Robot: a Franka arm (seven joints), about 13 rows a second.
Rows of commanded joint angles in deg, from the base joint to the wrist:
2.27, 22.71, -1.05, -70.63, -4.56, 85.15, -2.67
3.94, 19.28, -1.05, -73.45, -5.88, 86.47, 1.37
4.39, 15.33, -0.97, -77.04, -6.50, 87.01, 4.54
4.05, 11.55, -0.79, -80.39, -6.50, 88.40, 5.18
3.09, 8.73, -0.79, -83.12, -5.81, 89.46, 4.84
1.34, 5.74, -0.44, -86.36, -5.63, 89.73, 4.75
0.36, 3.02, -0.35, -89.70, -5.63, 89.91, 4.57
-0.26, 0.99, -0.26, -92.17, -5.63, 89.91, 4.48
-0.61, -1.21, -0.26, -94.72, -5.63, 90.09, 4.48
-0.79, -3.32, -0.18, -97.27, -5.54, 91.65, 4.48
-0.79, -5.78, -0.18, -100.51, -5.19, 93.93, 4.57
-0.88, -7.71, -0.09, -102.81, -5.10, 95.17, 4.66
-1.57, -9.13, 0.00, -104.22, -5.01, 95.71, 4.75
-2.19, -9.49, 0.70, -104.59, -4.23, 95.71, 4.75
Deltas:
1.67, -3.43, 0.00, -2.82, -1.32, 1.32, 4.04
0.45, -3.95, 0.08, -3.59, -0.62, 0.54, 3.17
-0.34, -3.78, 0.18, -3.35, 0.00, 1.39, 0.64
-0.96, -2.82, 0.00, -2.73, 0.69, 1.06, -0.34
-1.75, -2.99, 0.35, -3.24, 0.18, 0.27, -0.09
-0.98, -2.72, 0.09, -3.34, 0.00, 0.18, -0.18
-0.62, -2.03, 0.09, -2.47, 0.00, 0.00, -0.09
-0.35, -2.20, 0.00, -2.55, 0.00, 0.18, 0.00
-0.18, -2.11, 0.08, -2.55, 0.09, 1.56, 0.00
0.00, -2.46, 0.00, -3.24, 0.35, 2.28, 0.09
-0.09, -1.93, 0.09, -2.30, 0.09, 1.24, 0.09
-0.69, -1.42, 0.09, -1.41, 0.09, 0.54, 0.09
-0.62, -0.36, 0.70, -0.37, 0.78, 0.00, 0.00

